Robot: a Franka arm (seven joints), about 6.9 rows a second.
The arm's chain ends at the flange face. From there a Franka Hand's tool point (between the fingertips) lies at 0.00 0.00 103.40 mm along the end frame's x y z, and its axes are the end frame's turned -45 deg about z.
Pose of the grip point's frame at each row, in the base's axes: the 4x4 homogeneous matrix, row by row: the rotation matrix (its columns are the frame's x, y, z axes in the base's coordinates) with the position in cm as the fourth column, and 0 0 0 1 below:
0.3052 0.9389 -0.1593 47.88; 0.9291 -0.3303 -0.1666 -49.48; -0.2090 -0.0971 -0.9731 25.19; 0 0 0 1
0.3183 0.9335 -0.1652 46.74; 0.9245 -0.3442 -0.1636 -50.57; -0.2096 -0.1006 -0.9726 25.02; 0 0 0 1
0.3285 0.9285 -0.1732 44.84; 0.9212 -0.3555 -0.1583 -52.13; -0.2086 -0.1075 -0.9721 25.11; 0 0 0 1
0.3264 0.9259 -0.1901 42.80; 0.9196 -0.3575 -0.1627 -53.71; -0.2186 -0.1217 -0.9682 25.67; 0 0 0 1
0.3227 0.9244 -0.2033 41.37; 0.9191 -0.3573 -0.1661 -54.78; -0.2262 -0.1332 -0.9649 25.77; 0 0 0 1
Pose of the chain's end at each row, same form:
0.8797 0.4481 -0.1593 49.53; 0.4234 -0.8905 -0.1666 -47.76; -0.2164 0.0791 -0.9731 35.25; 0 0 0 1
0.8852 0.4350 -0.1652 48.45; 0.4103 -0.8971 -0.1636 -48.88; -0.2193 0.0771 -0.9726 35.08; 0 0 0 1
0.8888 0.4243 -0.1732 46.63; 0.4000 -0.9028 -0.1583 -50.49; -0.2235 0.0715 -0.9721 35.16; 0 0 0 1
0.8855 0.4239 -0.1901 44.77; 0.3975 -0.9030 -0.1627 -52.03; -0.2406 0.0685 -0.9682 35.68; 0 0 0 1
0.8818 0.4255 -0.2033 43.47; 0.3973 -0.9026 -0.1661 -53.06; -0.2541 0.0658 -0.9649 35.75; 0 0 0 1

